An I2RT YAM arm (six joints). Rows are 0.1 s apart.
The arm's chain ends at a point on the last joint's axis. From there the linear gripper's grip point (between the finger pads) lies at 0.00 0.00 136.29 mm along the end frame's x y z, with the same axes.
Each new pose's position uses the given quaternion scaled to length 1; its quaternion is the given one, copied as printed.
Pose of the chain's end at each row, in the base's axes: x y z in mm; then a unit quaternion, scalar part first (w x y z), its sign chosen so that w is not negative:
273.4 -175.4 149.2 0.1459 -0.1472 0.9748 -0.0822
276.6 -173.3 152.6 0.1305 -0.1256 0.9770 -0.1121
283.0 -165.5 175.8 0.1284 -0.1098 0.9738 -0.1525
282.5 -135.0 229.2 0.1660 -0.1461 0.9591 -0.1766
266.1 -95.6 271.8 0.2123 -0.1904 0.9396 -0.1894
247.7 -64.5 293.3 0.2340 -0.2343 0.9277 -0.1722
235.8 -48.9 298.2 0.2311 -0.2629 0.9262 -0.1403
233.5 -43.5 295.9 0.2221 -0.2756 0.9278 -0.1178
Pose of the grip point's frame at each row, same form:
315.5 -191.4 20.6 0.1459 -0.1472 0.9748 -0.0822
315.2 -198.7 24.4 0.1305 -0.1256 0.9770 -0.1121
321.6 -202.1 50.3 0.1284 -0.1098 0.9738 -0.1525
332.9 -174.6 108.9 0.1660 -0.1461 0.9591 -0.1766
330.3 -133.1 157.6 0.2123 -0.1904 0.9396 -0.1894
317.9 -93.1 180.0 0.2340 -0.2343 0.9277 -0.1722
304.2 -67.8 181.8 0.2311 -0.2629 0.9262 -0.1403
298.5 -56.6 176.8 0.2221 -0.2756 0.9278 -0.1178

